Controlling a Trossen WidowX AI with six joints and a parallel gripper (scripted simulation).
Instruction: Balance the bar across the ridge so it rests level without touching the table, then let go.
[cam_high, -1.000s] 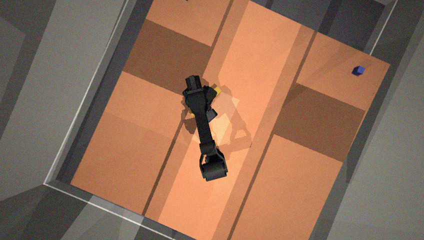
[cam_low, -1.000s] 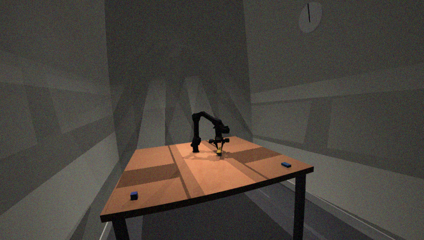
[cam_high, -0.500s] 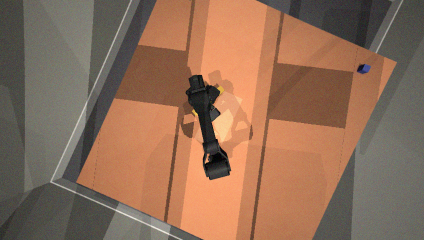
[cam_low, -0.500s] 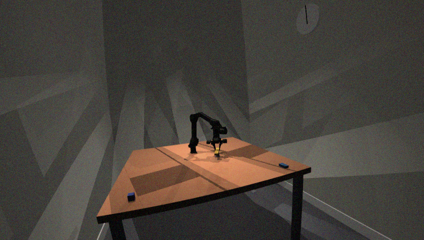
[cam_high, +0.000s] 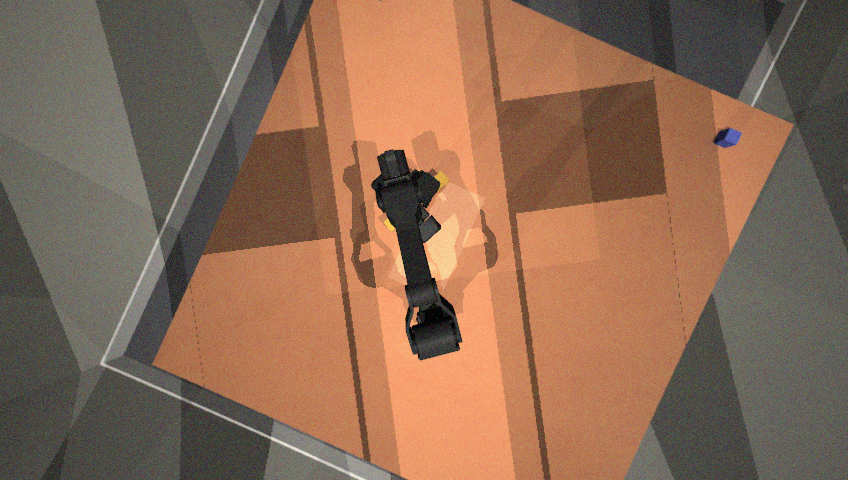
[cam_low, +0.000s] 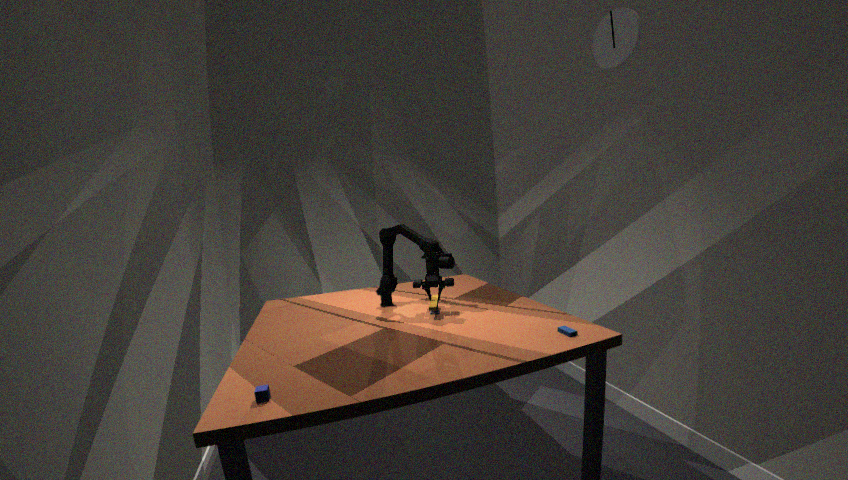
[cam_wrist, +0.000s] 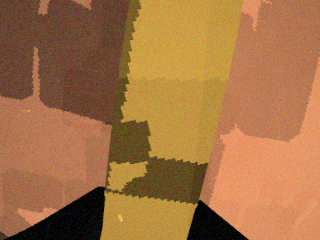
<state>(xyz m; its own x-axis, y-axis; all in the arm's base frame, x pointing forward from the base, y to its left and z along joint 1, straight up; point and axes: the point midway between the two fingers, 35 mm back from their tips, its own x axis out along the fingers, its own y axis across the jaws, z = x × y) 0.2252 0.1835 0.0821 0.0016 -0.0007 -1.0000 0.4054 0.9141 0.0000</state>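
The yellow bar is 30 mm ahead of my gripper tip and 10 mm to the right of it. The rest, counted from my gripper tip: blue cube: 510 mm ahead, 680 mm to the right, 30 mm below; ridge: 30 mm ahead, 10 mm to the right, 10 mm below; flat blue block: 510 mm ahead, 320 mm to the left, 40 mm below.
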